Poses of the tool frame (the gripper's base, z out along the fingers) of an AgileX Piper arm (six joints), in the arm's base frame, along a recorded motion.
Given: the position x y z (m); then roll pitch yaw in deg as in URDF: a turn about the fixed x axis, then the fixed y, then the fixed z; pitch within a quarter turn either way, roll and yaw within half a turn.
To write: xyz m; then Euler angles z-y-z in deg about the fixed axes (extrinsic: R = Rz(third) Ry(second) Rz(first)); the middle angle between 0 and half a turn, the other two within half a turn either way. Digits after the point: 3 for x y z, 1 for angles.
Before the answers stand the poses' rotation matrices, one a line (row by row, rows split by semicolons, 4 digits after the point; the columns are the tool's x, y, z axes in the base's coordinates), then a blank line. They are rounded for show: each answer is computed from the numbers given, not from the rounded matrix.
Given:
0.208 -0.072 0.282 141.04 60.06 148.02
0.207 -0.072 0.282 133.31 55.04 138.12
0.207 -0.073 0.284 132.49 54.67 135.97
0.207 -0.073 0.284 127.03 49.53 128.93
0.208 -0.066 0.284 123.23 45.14 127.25
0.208 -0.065 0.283 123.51 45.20 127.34
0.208 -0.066 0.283 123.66 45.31 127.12
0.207 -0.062 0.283 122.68 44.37 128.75
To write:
-0.4233 -0.0503 0.9046; 0.2643 0.9481 0.1765; -0.8665 0.3138 -0.3881
-0.4266 0.0139 0.9043; 0.3825 0.9088 0.1665; -0.8196 0.4169 -0.3930
-0.4158 0.0369 0.9087; 0.4019 0.9038 0.1472; -0.8158 0.4264 -0.3906
-0.4078 0.0869 0.9089; 0.5049 0.8509 0.1452; -0.7607 0.5181 -0.3909
-0.4270 0.0773 0.9010; 0.5615 0.8037 0.1971; -0.7088 0.5900 -0.3865
-0.4274 0.0801 0.9005; 0.5602 0.8052 0.1943; -0.7096 0.5875 -0.3890
-0.4244 0.0849 0.9015; 0.5608 0.8063 0.1881; -0.7109 0.5854 -0.3898
-0.4474 0.0527 0.8928; 0.5575 0.7970 0.2324; -0.6993 0.6017 -0.3860

0.208 -0.072 0.282 19.9 112.8 11.0
0.207 -0.072 0.282 27.0 113.1 10.4
0.207 -0.073 0.284 27.6 113.0 9.2
0.207 -0.073 0.284 34.3 113.0 9.1
0.208 -0.066 0.284 39.8 112.7 12.3
0.208 -0.065 0.283 39.6 112.9 12.2
0.208 -0.066 0.283 39.5 112.9 11.8
0.207 -0.062 0.283 40.7 112.7 14.6

